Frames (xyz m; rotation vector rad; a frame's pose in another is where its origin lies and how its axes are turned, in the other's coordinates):
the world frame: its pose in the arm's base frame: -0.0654 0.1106 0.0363 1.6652 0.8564 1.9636
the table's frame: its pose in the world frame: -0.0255 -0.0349 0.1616 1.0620 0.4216 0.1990
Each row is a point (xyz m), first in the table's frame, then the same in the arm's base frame.
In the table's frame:
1: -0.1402 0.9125 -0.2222
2: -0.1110 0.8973 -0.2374
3: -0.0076 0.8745 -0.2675
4: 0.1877 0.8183 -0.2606
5: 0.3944 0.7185 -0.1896
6: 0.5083 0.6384 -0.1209
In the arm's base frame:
1: 0.8948 -0.2468 0.3350
2: 0.8661 -0.2498 0.3570
3: 0.7984 -0.2429 0.4435
4: 0.6762 -0.1680 0.5877
5: 0.5285 -0.0226 0.7092
6: 0.4330 0.0893 0.7589

